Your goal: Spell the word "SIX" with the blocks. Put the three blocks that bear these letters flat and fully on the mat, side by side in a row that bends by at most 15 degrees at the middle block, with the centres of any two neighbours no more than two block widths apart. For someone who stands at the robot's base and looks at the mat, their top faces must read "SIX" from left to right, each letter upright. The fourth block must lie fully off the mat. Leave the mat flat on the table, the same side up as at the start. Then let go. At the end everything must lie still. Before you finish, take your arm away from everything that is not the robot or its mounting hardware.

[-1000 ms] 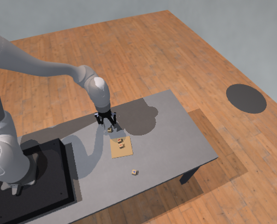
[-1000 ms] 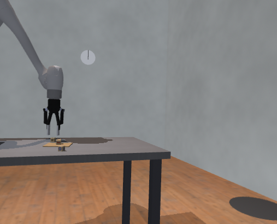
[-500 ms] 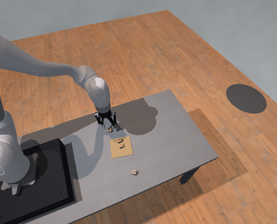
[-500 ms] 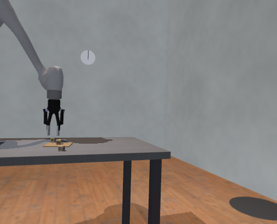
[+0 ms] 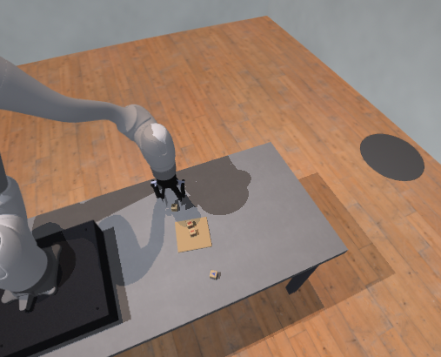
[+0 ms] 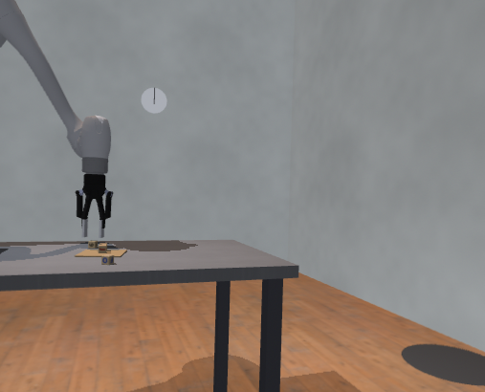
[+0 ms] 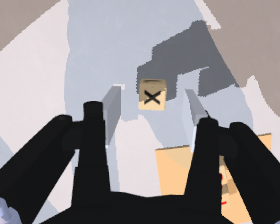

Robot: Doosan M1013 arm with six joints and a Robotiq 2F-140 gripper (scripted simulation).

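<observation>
The block lies 60 mm below my hand. Round my hand: tan mat: 60 mm ahead, 140 mm to the right, 70 mm below.
</observation>
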